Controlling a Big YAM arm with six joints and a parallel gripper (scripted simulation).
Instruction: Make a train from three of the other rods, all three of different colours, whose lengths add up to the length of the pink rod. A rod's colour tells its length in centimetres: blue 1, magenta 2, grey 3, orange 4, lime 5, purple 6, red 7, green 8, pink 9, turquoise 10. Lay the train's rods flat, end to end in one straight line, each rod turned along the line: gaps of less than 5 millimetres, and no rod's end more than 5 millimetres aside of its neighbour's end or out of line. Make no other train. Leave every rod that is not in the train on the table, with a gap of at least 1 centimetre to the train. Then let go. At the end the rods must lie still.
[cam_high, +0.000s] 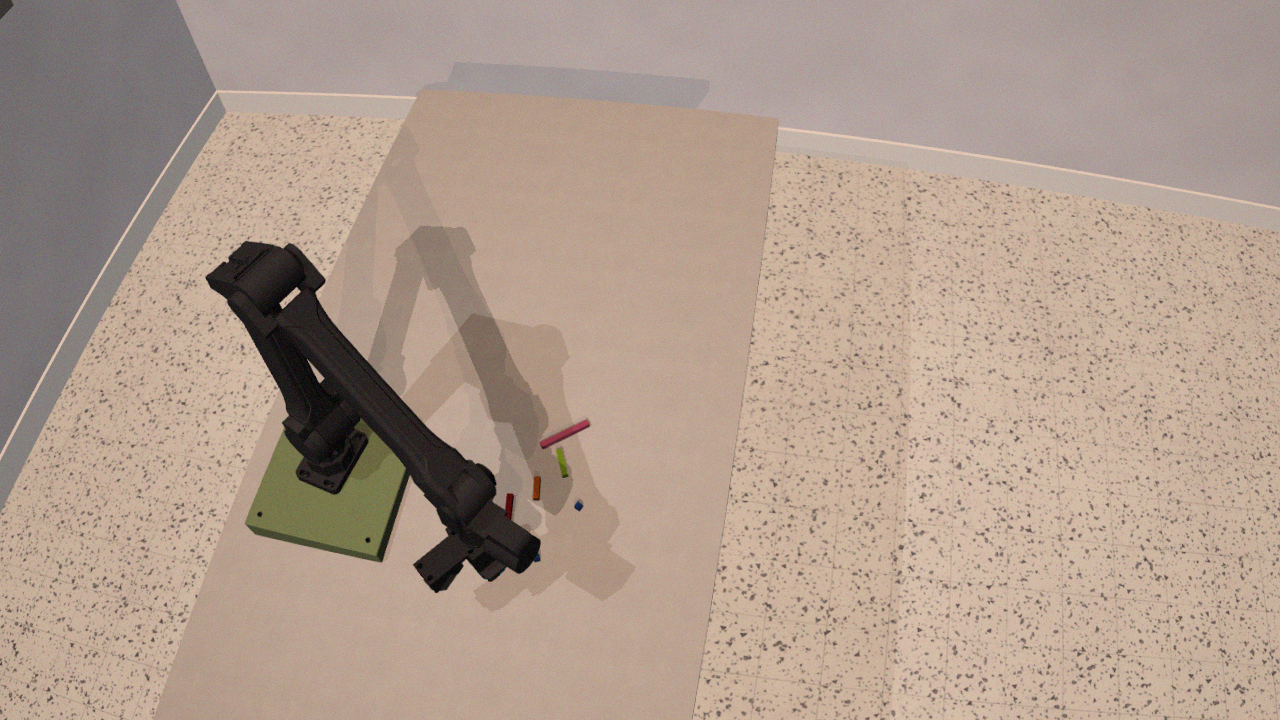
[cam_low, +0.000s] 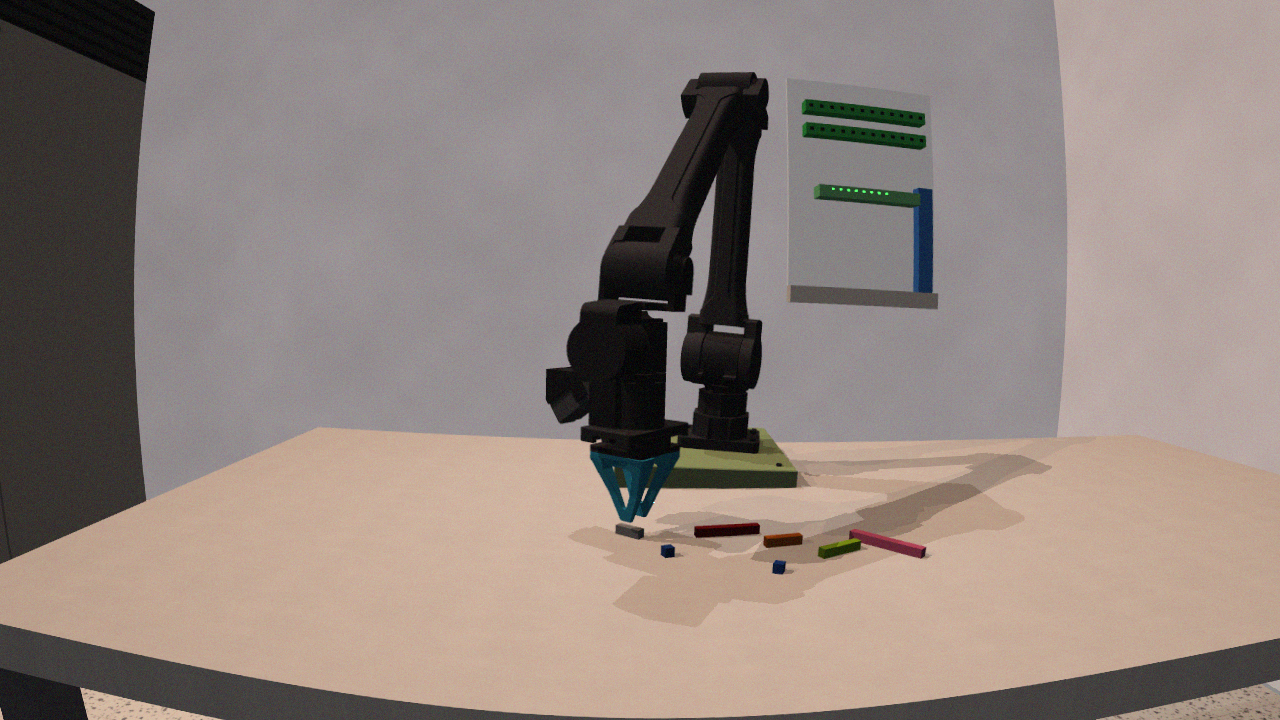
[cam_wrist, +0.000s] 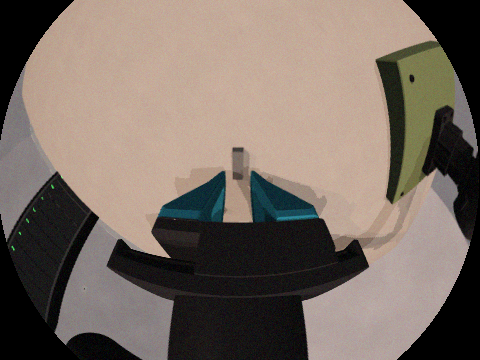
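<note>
My hand is 2 cm above the grey rod. From my hand the other things lie so: red rod: 10 cm to the left, 2 cm below, 2 cm behind; then lime rod: 21 cm to the left, 2 cm below, 2 cm ahead; then orange rod: 16 cm to the left, 2 cm below.
</note>
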